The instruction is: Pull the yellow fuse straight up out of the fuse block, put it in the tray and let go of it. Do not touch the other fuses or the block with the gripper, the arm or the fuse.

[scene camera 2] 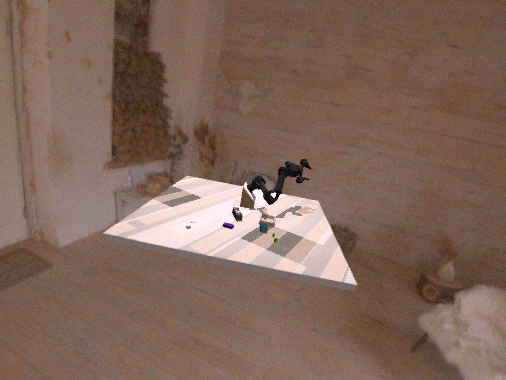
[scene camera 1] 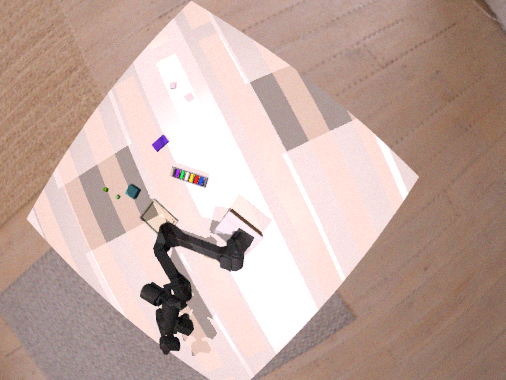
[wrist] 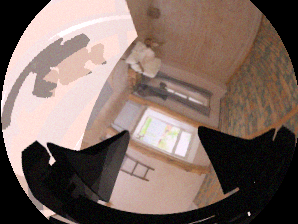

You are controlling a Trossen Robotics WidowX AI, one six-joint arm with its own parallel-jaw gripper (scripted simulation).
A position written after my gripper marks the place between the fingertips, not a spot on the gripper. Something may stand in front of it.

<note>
My gripper [scene camera 1: 164, 346] is open and holds nothing.
My gripper shows as well in the wrist view [wrist: 164, 132].
</note>
